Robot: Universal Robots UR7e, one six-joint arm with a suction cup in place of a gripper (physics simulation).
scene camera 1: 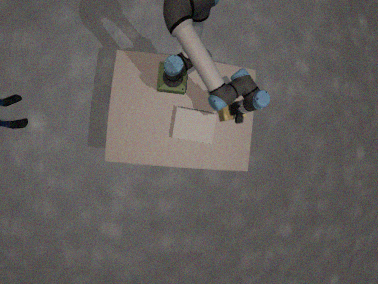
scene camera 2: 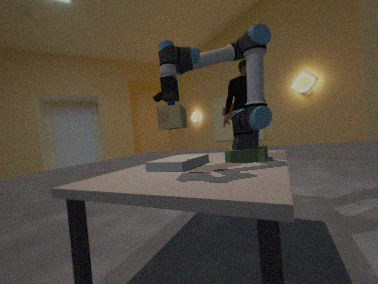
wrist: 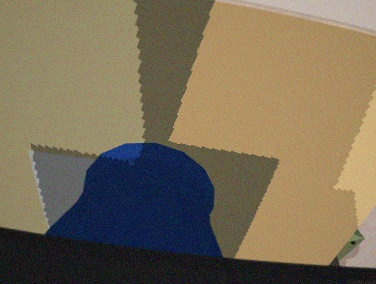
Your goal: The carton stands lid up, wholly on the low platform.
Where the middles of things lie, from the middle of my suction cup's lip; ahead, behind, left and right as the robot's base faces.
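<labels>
Low platform (scene camera 1: 192, 125) 300 mm below my suction cup, 200 mm to the right of it and 80 mm ahead of it. Tan carton (wrist: 269, 105) 60 mm below my suction cup, 10 mm behind it and 10 mm to the left of it.
</labels>
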